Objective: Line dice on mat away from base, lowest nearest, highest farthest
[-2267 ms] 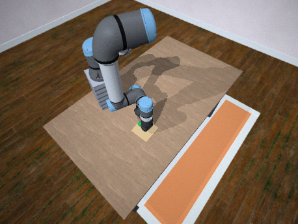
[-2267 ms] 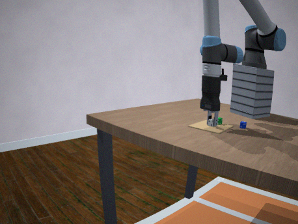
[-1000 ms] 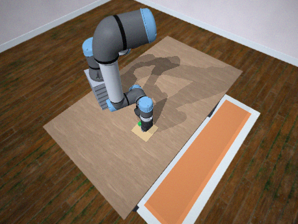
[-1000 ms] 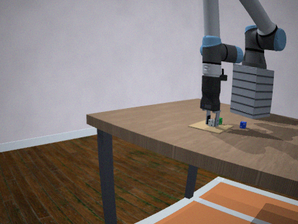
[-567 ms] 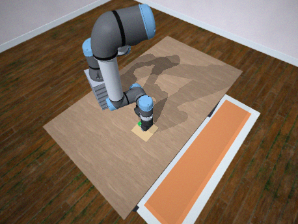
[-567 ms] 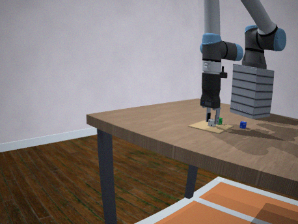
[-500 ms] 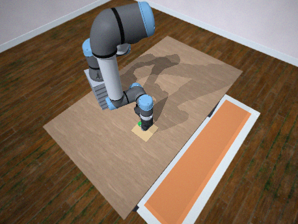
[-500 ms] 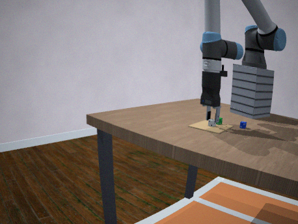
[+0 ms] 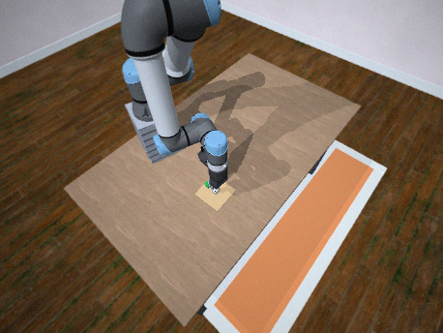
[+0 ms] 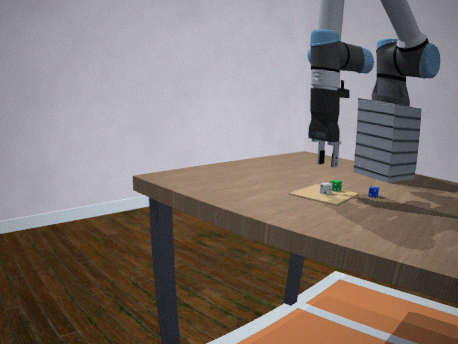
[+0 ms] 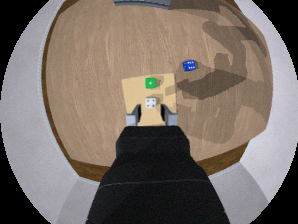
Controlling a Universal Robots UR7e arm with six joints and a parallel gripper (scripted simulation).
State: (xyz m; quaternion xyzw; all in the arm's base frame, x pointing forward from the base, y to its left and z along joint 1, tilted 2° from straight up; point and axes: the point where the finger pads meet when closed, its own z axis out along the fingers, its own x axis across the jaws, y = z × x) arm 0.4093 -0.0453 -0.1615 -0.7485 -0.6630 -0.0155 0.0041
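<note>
My gripper is now 110 mm to the right of the blue die, 90 mm past it and 80 mm above it. The rest, counted from my hand: tan mat: 90 mm below; then green die: 80 mm below, 50 mm behind, 10 mm to the left; then white die: 80 mm below.
</note>
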